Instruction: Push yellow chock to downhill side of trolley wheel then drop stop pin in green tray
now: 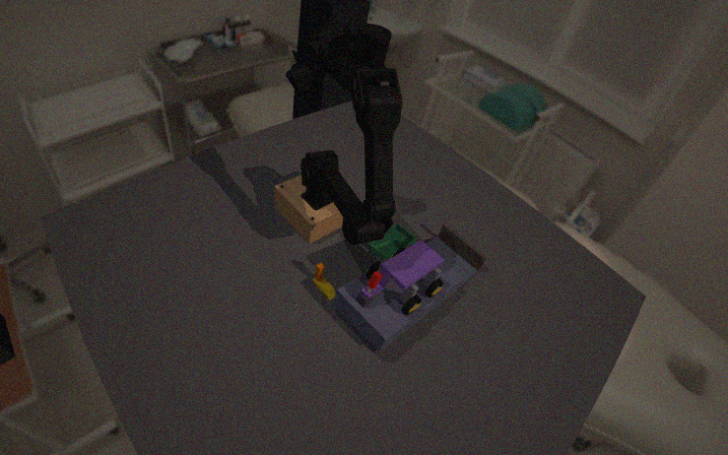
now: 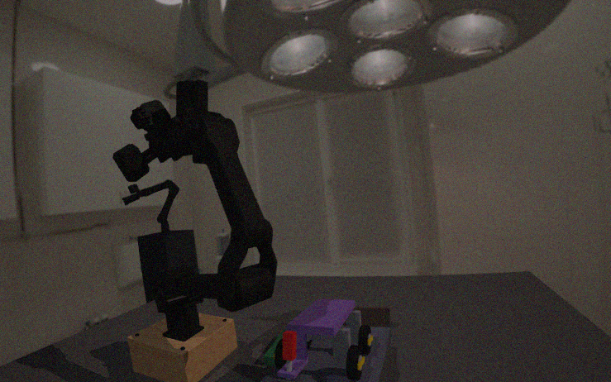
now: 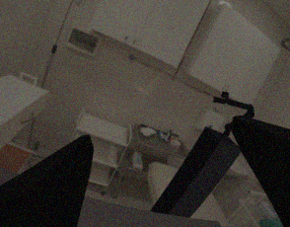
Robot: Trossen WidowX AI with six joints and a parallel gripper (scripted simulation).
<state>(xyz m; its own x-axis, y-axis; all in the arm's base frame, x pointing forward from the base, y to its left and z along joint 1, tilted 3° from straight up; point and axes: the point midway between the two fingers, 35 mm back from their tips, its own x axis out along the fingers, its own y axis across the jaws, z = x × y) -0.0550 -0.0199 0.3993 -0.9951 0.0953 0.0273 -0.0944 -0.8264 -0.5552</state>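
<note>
The yellow chock is 260 mm ahead of my gripper tip, 120 mm to the right of it and 460 mm below it. The rest, counted from my gripper tip: purple trolley 400 mm ahead, 10 mm to the right, 370 mm below; then green tray 270 mm ahead, 120 mm to the left, 490 mm below; then red-headed stop pin 380 mm ahead, 100 mm to the right, 350 mm below.
</note>
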